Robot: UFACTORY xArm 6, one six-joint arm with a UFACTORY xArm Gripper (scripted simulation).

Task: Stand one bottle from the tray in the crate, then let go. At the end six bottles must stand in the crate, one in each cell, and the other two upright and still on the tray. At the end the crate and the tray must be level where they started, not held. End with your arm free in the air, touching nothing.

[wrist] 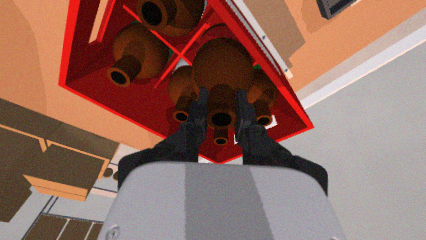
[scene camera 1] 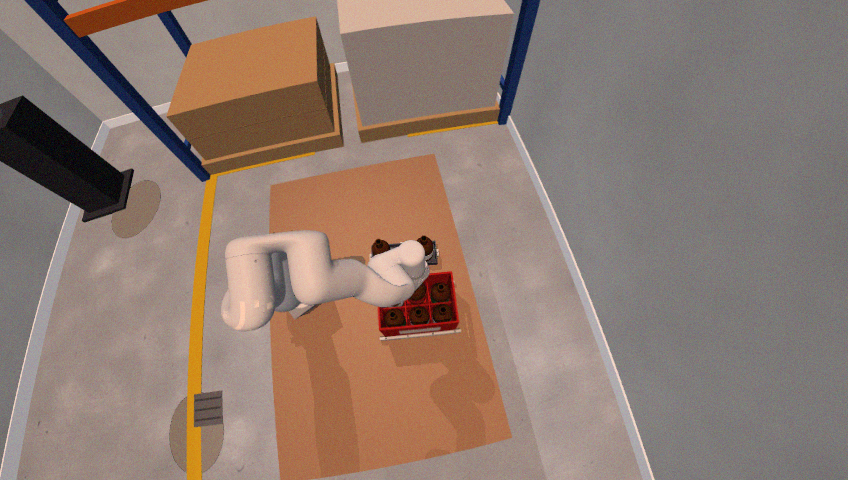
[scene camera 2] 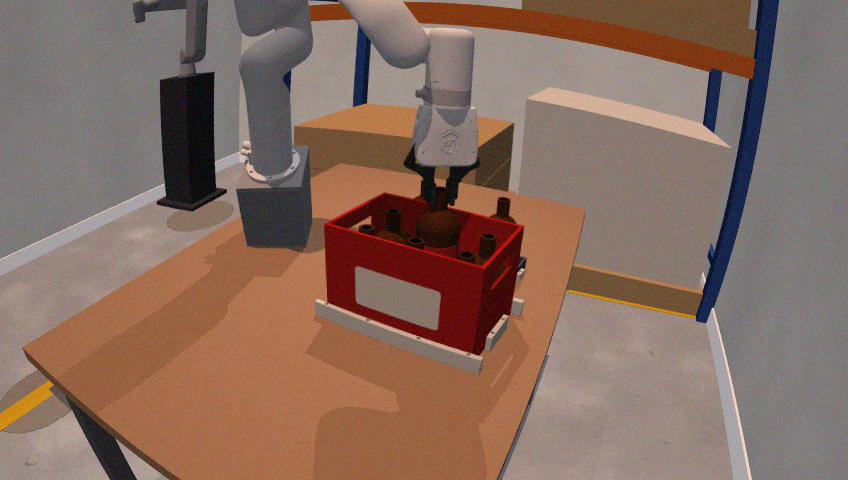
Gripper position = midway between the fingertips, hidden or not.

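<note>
The gripper [scene camera 2: 439,203] appears in the wrist view as well [wrist: 221,100]. The scene also contains a red crate, visible both in scene camera 2 [scene camera 2: 452,302] and in the wrist view [wrist: 144,103], along with a bottle [scene camera 2: 439,227] and a bottle [wrist: 181,92].
</note>
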